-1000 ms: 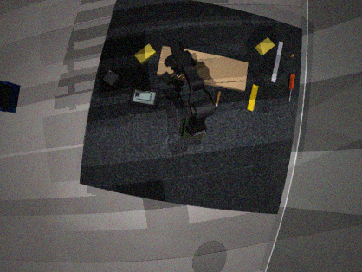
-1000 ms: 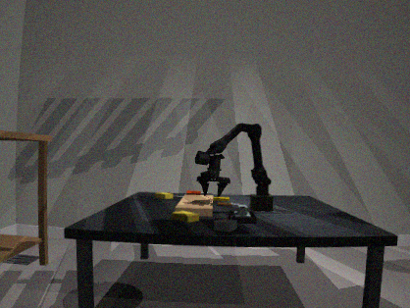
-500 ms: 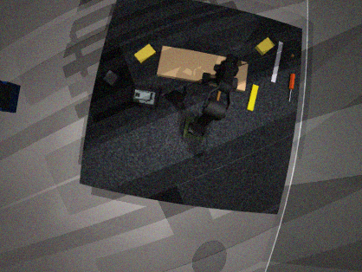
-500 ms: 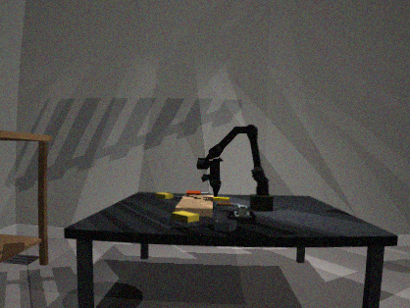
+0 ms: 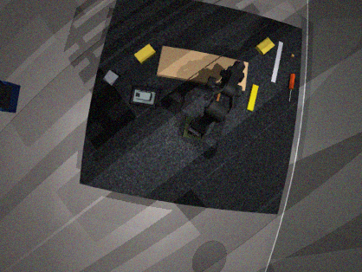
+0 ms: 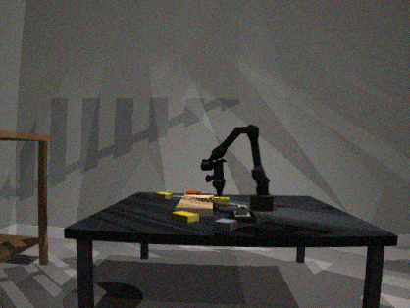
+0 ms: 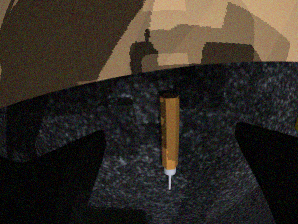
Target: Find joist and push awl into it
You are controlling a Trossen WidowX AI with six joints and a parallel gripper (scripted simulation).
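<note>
Now: gripper tip 60 mm past the awl, 50 mm above it and 10 mm to the left of it. The rest, counted from my gripper tip: yellow bar 210 mm to the right, 50 mm ahead, 40 mm below; dark grey stud finder 420 mm to the left, 160 mm behind; dark tray 400 mm to the left, 160 mm behind, 40 mm below.
</note>
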